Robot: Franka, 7 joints.
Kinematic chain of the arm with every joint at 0, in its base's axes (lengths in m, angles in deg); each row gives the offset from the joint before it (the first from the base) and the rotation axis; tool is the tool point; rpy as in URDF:
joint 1: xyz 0 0 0.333 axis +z
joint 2: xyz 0 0 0 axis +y
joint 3: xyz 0 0 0.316 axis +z
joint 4: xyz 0.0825 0 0 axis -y
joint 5: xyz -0.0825 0 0.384 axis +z
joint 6: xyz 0 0 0 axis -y
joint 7: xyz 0.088 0 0 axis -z
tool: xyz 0 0 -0.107 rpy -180 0 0
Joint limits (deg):
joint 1: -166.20..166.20
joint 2: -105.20..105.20
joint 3: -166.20..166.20
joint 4: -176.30..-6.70
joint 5: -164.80..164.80
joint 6: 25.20..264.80
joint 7: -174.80..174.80
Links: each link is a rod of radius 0.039 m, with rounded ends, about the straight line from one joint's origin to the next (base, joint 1, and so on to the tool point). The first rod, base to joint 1, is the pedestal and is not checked.
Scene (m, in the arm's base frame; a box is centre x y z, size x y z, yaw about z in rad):
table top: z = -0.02
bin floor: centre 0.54 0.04 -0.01 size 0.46 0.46 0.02 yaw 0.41
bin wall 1: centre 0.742 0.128 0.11 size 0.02 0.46 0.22 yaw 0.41
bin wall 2: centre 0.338 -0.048 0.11 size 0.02 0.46 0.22 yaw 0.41
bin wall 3: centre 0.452 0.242 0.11 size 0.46 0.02 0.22 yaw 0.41
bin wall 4: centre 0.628 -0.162 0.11 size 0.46 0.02 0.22 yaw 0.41
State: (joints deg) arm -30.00 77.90 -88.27 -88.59 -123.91 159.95 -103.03
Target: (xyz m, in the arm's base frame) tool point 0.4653 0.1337 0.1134
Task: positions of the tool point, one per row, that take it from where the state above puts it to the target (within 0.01 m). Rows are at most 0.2 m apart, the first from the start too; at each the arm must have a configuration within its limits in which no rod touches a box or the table.
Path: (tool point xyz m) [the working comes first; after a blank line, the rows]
Joints at the target: 34.37 39.41 -27.11 -116.80 -125.08 192.91 -103.03
Straight joint move there: touches bin wall 2, bin wall 4.

1: 0.1825 -0.6659 0.3958
2: 0.3068 -0.5941 0.4247
3: 0.4080 -0.5000 0.4464
4: 0.4839 -0.3900 0.4616
5: 0.5327 -0.2701 0.4711
6: 0.5607 -0.1998 0.3803
7: 0.5672 -0.1205 0.2957
8: 0.5524 -0.0360 0.2210
9: 0.5176 0.0501 0.1594
10: 0.4653 0.1337 0.1134

